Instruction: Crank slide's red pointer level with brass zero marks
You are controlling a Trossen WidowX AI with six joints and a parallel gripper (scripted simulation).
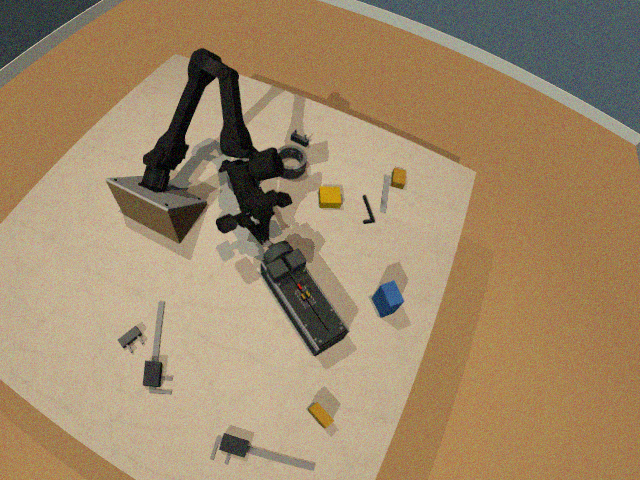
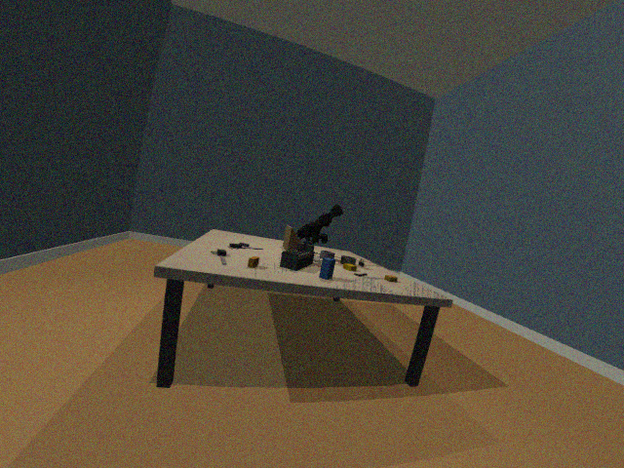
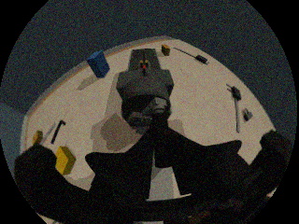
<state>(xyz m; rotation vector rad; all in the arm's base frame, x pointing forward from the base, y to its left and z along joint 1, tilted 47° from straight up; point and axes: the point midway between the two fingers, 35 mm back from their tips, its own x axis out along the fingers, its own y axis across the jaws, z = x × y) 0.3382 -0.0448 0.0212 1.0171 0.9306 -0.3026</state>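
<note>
Right now the crank handle is 1 cm behind my gripper tip, 1 cm to the left of it and 3 cm above it. Also, from my gripper tip: yellow block 9 cm ahead, 26 cm to the left, 8 cm below; then red pointer 12 cm ahead, 7 cm to the right, 1 cm below; then blue cube 34 cm ahead, 5 cm below.
</note>
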